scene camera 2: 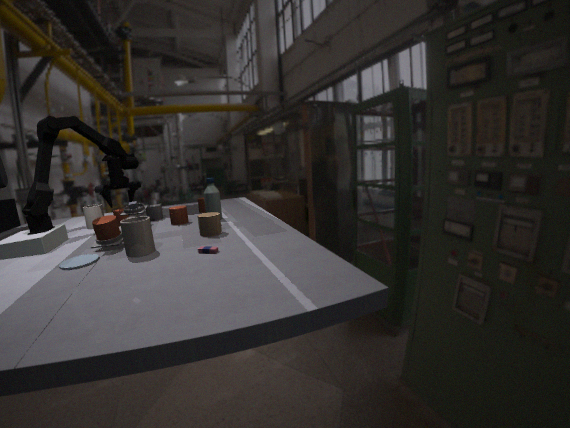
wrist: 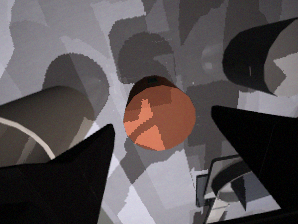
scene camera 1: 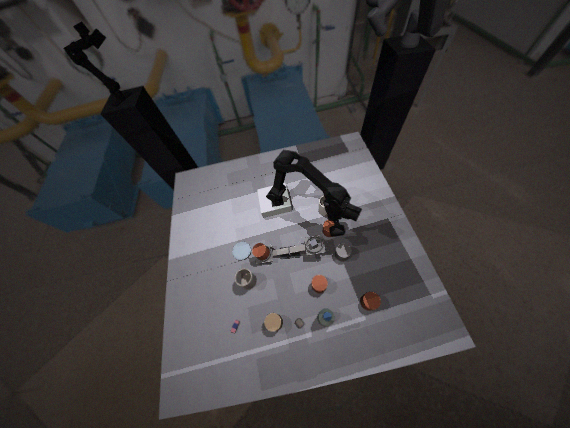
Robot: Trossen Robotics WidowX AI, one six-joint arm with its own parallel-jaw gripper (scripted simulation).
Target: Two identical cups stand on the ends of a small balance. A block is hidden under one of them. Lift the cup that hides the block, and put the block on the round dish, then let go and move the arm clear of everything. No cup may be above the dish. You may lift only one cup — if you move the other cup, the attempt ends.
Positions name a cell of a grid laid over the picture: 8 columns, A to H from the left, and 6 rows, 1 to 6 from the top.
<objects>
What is the gripper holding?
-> Nothing.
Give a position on an orange cup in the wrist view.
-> E4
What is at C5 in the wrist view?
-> The gripper.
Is the gripper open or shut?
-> Open.
</objects>
